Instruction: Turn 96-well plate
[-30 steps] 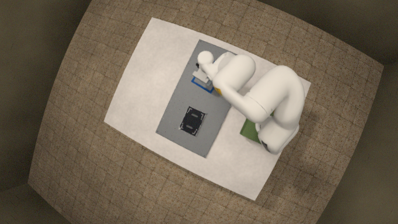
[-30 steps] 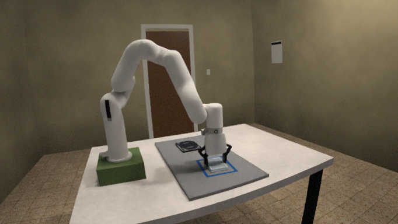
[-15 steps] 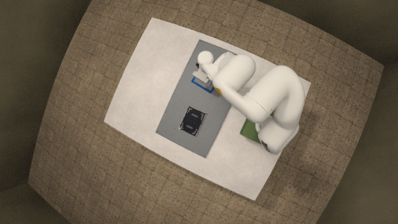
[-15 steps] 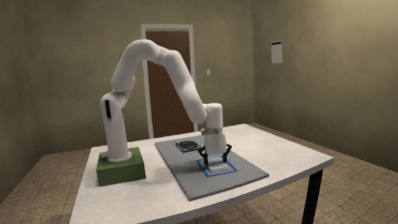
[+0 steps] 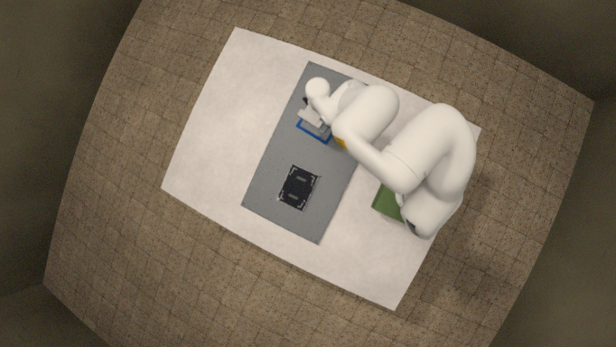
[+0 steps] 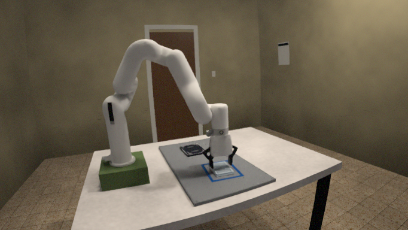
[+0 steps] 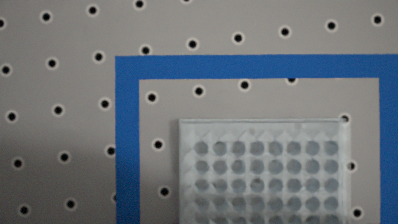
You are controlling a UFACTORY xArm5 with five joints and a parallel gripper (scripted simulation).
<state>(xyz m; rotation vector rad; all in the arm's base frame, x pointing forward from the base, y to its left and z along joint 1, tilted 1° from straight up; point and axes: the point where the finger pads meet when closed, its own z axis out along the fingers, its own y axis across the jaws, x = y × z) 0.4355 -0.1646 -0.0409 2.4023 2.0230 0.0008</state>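
Right now the 96-well plate is 3 cm below my hand. Round my hand: plate nest: 32 cm to the left, 2 cm below, 2 cm behind.
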